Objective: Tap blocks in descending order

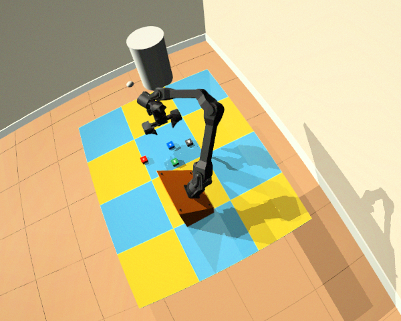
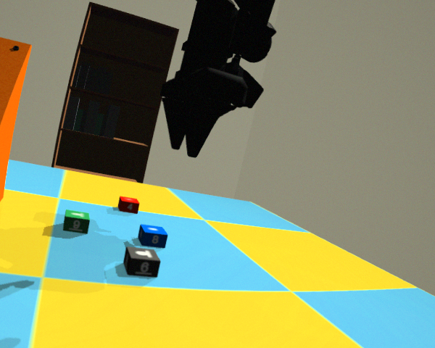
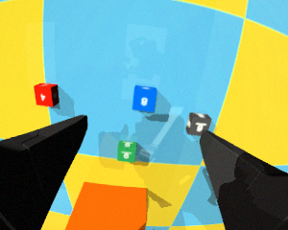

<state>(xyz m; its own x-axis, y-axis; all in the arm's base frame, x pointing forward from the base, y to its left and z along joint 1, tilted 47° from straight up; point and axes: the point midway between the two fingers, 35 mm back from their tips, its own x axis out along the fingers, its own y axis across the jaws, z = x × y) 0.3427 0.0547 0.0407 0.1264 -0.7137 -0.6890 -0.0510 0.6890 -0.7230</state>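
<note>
My gripper tip is now 12 cm past the green block, 12 cm above it and 1 cm to the right of it. Round my gripper tip: blue block: 12 cm below, 2 cm behind; then black block: 12 cm below, 10 cm to the right, 4 cm behind; then red block: 16 cm to the left, 12 cm below, 4 cm behind.
</note>
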